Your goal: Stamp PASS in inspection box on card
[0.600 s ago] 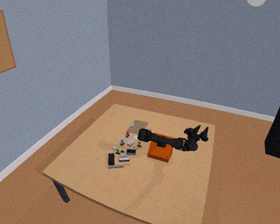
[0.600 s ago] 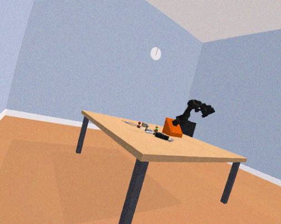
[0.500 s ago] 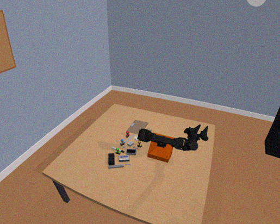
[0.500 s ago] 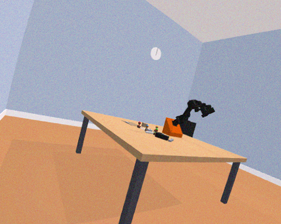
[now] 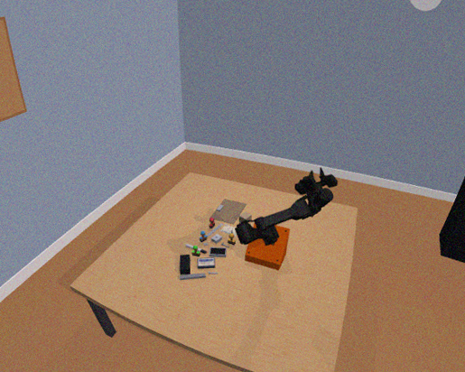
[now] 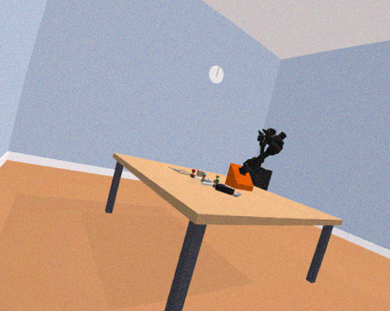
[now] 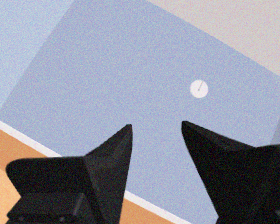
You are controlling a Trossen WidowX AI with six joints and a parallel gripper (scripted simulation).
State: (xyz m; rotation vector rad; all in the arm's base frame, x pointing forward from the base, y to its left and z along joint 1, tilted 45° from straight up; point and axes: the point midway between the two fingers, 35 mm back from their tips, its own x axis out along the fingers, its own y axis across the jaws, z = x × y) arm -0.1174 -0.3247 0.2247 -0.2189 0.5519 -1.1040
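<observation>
My gripper tip is 500 mm short of the white marker, 260 mm to the right of it and 510 mm above it. Also, from my gripper tip: ink pad: 400 mm ahead, 220 mm to the left, 510 mm below; pale card: 440 mm ahead, 20 mm to the left, 520 mm below; yellow-knobbed stamp: 380 mm ahead, 110 mm to the left, 500 mm below.
</observation>
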